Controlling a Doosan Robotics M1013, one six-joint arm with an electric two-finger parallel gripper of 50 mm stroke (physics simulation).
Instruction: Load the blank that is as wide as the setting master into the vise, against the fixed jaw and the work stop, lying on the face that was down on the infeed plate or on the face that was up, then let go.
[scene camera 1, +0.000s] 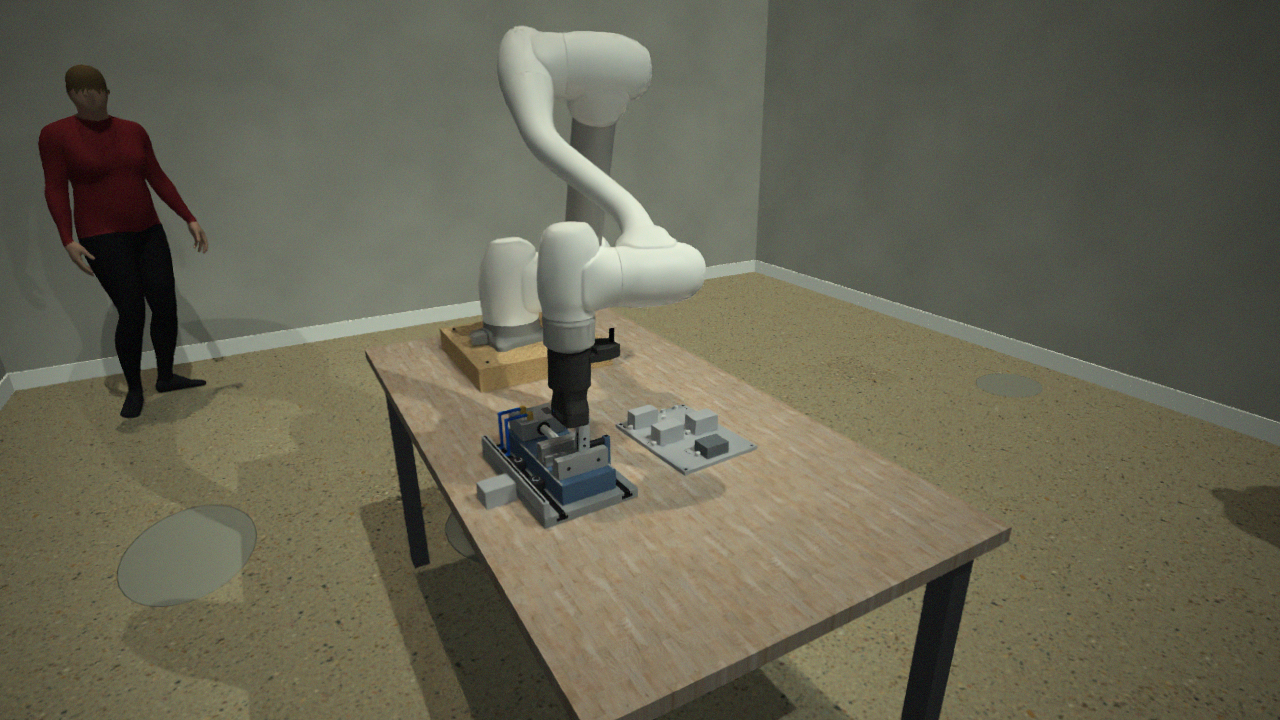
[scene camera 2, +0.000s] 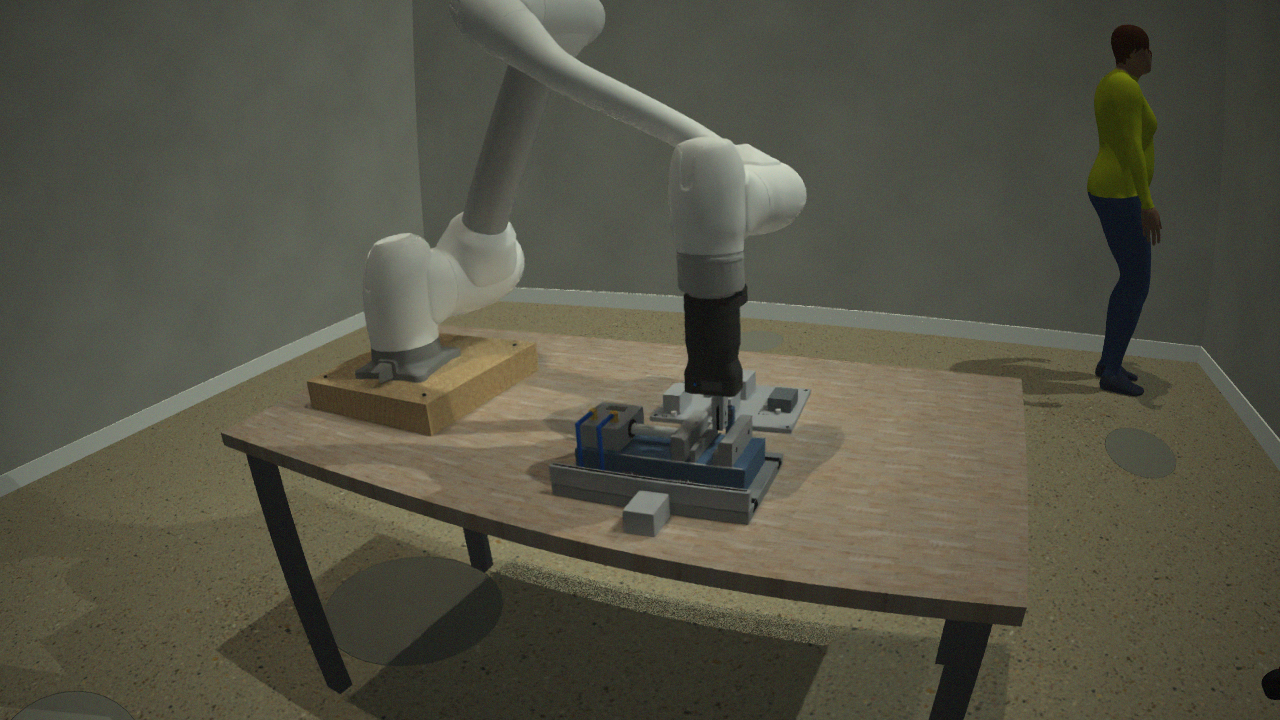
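Where they show: gripper, fingertip midpoint: (scene camera 1: 582, 448) (scene camera 2: 720, 427); arm's base at its link origin: (scene camera 1: 512, 337) (scene camera 2: 408, 366).
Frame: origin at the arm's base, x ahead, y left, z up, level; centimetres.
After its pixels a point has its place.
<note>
The blue and grey vise (scene camera 1: 573, 487) @[x 74.5, y -32.3, z -1.3 cm] (scene camera 2: 666, 467) @[x 62.8, y -32.9, z -1.3 cm] stands near the left edge of the table. My gripper (scene camera 1: 582, 436) @[x 69.4, y -26.4, z 2.3 cm] (scene camera 2: 719, 415) @[x 69.4, y -26.4, z 2.3 cm] points straight down into the gap between the vise jaws, with its fingers shut together and nothing visible between them. A small grey block, the setting master (scene camera 1: 495, 489) @[x 63.8, y -41.9, z -2.8 cm] (scene camera 2: 645, 512) @[x 62.4, y -43.5, z -2.7 cm], lies on the table beside the vise base. The infeed plate (scene camera 1: 663, 456) @[x 71.1, y -7.6, z -5.5 cm] (scene camera 2: 799, 396) @[x 78.8, y 6.2, z -5.5 cm] lies to the right of the vise and carries light grey blanks (scene camera 1: 666, 429) (scene camera 2: 673, 400) and one dark block (scene camera 1: 712, 445) @[x 77.6, y -0.2, z -3.0 cm] (scene camera 2: 782, 399) @[x 76.2, y -1.6, z -3.1 cm]. The vise gap is partly hidden by the gripper.
The arm's base sits on a wooden plinth (scene camera 1: 487, 365) @[x 14.7, y -16.1, z 0.0 cm] (scene camera 2: 429, 393) @[x 13.5, y -13.9, z 0.0 cm] at the far end of the table (scene camera 1: 716, 555) @[x 99.9, y -22.4, z -6.3 cm] (scene camera 2: 895, 502) @[x 96.4, y -32.0, z -6.3 cm]. A person in red (scene camera 1: 112, 223) stands far left by the wall; a person in yellow (scene camera 2: 1123, 206) stands far right.
</note>
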